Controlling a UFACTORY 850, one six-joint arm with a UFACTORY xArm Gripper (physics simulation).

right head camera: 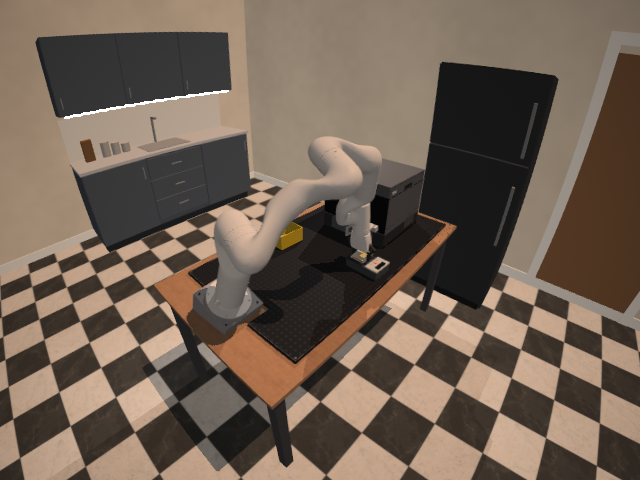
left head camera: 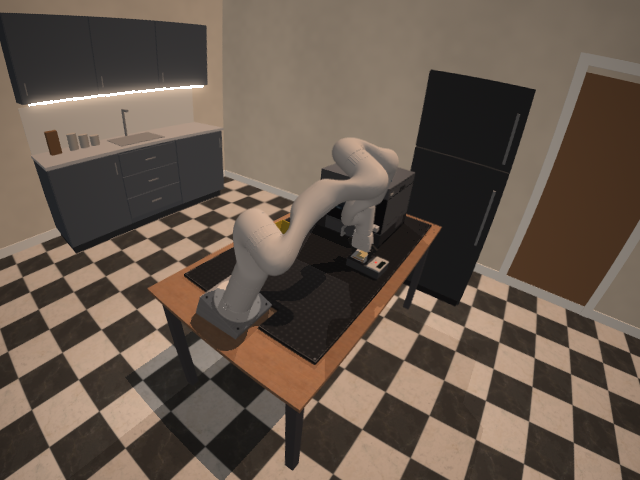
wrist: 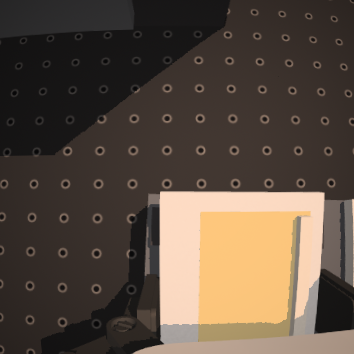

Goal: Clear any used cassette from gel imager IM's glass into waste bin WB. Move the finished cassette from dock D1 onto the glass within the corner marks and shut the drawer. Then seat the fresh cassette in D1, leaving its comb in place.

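A pale square cassette (left head camera: 358, 255) (right head camera: 358, 256) (wrist: 245, 260) with an amber gel and a raised pale comb-like strip along its right side is at the left end of dock D1 (left head camera: 372, 265) (right head camera: 371, 266) (wrist: 332, 225). My gripper (right head camera: 363, 254) (wrist: 236, 299) is shut on this cassette, with dark fingers at its left and right edges in the wrist view. I cannot tell whether the cassette rests fully in the dock. Gel imager IM (left head camera: 399, 205) (right head camera: 405, 204) stands behind; my arm hides much of its front, and its glass does not show. The yellow waste bin WB (left head camera: 282, 226) (right head camera: 291, 236) is partly behind my arm.
The black perforated board (left head camera: 320, 310) (right head camera: 305, 315) (wrist: 175, 135) lies on the wooden table (left head camera: 268, 372) (right head camera: 248, 366). A dark grey part (wrist: 65, 17) shows at the wrist view's top left. A black fridge (left head camera: 465, 186) (right head camera: 483, 186) stands beyond the table.
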